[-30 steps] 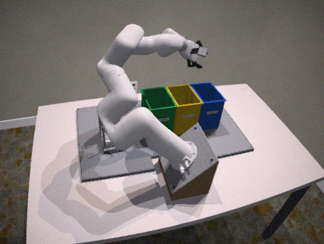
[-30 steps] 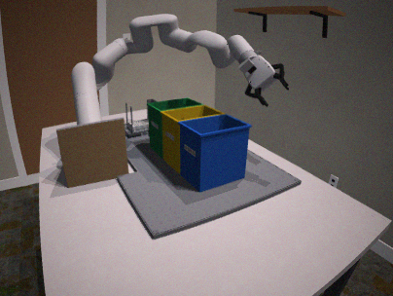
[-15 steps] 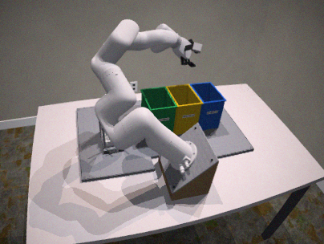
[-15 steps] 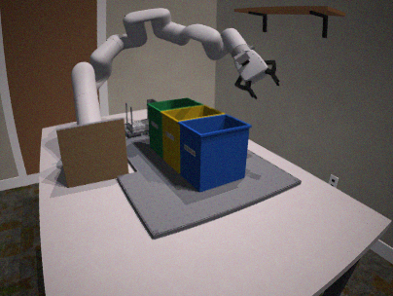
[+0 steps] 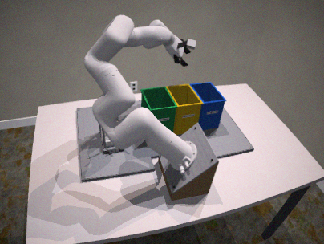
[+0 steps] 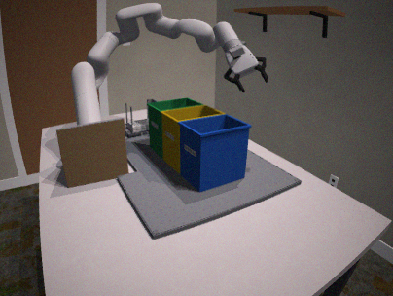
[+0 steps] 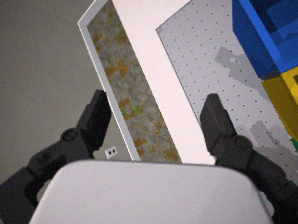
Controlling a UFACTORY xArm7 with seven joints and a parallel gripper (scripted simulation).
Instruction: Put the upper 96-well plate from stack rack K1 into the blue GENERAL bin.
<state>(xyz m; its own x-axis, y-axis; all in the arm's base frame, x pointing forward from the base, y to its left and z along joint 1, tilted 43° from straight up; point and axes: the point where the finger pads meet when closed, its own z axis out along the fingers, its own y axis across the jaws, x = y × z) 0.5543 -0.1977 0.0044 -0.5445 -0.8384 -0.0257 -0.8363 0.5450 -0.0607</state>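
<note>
My hand is 290 mm past the white 96-well plate, 430 mm to the right of it and 240 mm above it. Round my hand: blue bin: 190 mm behind, 70 mm to the right, 190 mm below; yellow bin: 200 mm behind, 60 mm to the left, 190 mm below; green bin: 220 mm behind, 190 mm to the left, 190 mm below.
</note>
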